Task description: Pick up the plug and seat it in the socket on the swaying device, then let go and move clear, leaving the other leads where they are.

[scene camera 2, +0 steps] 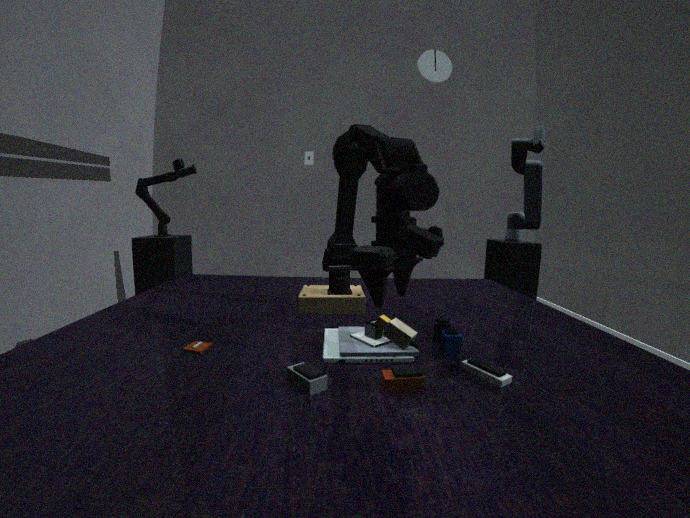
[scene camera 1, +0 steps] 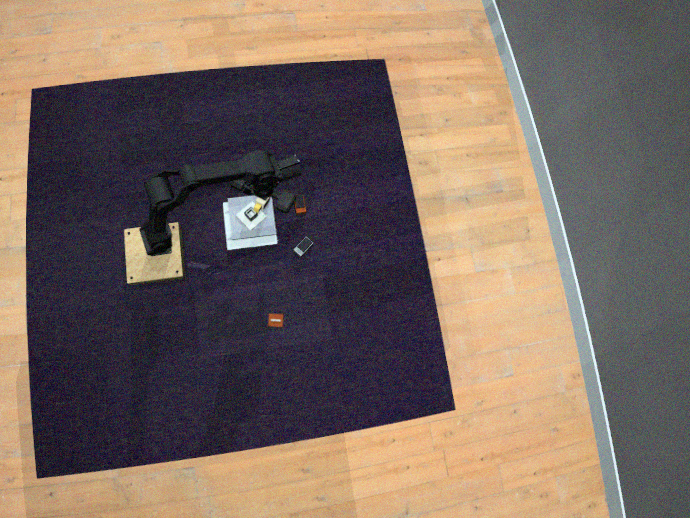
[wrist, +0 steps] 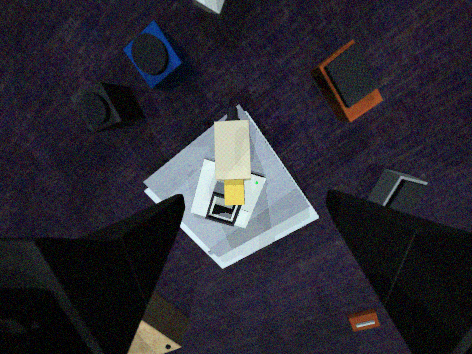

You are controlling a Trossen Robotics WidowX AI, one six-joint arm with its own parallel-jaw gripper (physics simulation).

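Note:
The plug, a cream block with a yellow tip [scene camera 1: 258,206] [scene camera 2: 402,332] [wrist: 232,150], lies tilted over the device, its yellow end overlapping one edge of the black-framed socket [scene camera 2: 372,330] [wrist: 210,206] in the wrist view. I cannot tell whether the tip is inside the socket. The socket stands on a white plate [scene camera 1: 253,223] [wrist: 202,187] on the pale grey-white platform [scene camera 1: 251,244] [scene camera 2: 331,345] [wrist: 295,212]. My gripper [scene camera 2: 390,301] [wrist: 254,198] is open and empty above the device, its fingers to either side of the plug in the wrist view.
Around the platform lie a blue piece [scene camera 2: 452,344] [wrist: 167,67], a black one [wrist: 117,102], an orange one [scene camera 1: 300,210] [scene camera 2: 402,383] [wrist: 367,105], a grey one [scene camera 1: 303,245] [scene camera 2: 312,381] and a white one [scene camera 2: 487,373] [wrist: 212,5]. A small orange square [scene camera 1: 275,320] [scene camera 2: 197,347] [wrist: 364,321] lies farther off.

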